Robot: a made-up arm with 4 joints. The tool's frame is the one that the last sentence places.
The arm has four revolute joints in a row. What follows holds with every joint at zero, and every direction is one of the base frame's. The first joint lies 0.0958 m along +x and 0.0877 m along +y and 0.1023 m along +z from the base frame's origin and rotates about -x. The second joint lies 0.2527 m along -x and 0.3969 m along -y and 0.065 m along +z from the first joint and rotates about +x. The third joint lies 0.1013 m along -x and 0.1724 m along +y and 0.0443 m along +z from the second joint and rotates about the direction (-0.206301, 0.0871, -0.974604). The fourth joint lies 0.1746 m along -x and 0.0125 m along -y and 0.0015 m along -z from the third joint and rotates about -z. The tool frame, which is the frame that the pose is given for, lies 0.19 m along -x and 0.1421 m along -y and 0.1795 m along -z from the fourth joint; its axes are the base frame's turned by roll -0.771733, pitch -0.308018 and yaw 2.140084 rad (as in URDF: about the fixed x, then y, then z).
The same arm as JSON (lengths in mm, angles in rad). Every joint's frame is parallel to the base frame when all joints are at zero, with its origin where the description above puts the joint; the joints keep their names.
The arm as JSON. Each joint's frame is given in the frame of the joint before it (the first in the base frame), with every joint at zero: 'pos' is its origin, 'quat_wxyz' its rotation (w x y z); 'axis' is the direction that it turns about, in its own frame. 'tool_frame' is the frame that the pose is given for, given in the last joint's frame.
{
  "length_unit": "mm",
  "angle_unit": "rad",
  "joints": [
    {
      "joint": "joint 1",
      "pos": [
        95.8,
        87.7,
        102.3
      ],
      "quat_wxyz": [
        1.0,
        0.0,
        0.0,
        0.0
      ],
      "axis": [
        -1.0,
        0.0,
        0.0
      ]
    },
    {
      "joint": "joint 2",
      "pos": [
        -252.7,
        -396.9,
        65.0
      ],
      "quat_wxyz": [
        1.0,
        0.0,
        0.0,
        0.0
      ],
      "axis": [
        1.0,
        0.0,
        0.0
      ]
    },
    {
      "joint": "joint 3",
      "pos": [
        -101.3,
        172.4,
        44.3
      ],
      "quat_wxyz": [
        1.0,
        0.0,
        0.0,
        0.0
      ],
      "axis": [
        -0.206301,
        0.0871,
        -0.974604
      ]
    },
    {
      "joint": "joint 4",
      "pos": [
        -174.6,
        -12.5,
        -1.5
      ],
      "quat_wxyz": [
        1.0,
        0.0,
        0.0,
        0.0
      ],
      "axis": [
        0.0,
        0.0,
        -1.0
      ]
    }
  ],
  "tool_frame": {
    "pos": [
      -190.0,
      -142.1,
      -179.5
    ],
    "quat_wxyz": [
      0.490169,
      -0.053876,
      -0.394476,
      0.775384
    ]
  }
}

